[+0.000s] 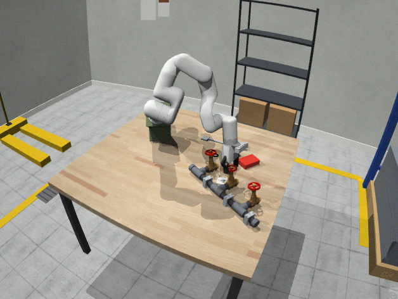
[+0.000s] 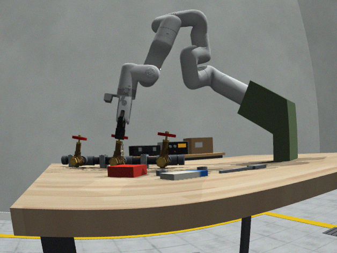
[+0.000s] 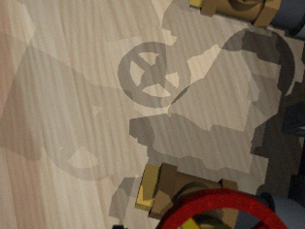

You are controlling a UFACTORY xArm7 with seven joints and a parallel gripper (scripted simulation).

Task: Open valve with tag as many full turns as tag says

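My hand is 120 mm above the white tag, 50 mm past it and 40 mm to the right of it. The rest, counted from my hand: red block: 240 mm to the left, 110 mm below, 110 mm ahead; grey wrench: 470 mm to the left, 160 mm behind, 120 mm below; blue flat tool: 420 mm to the left, 120 mm below, 40 mm ahead.
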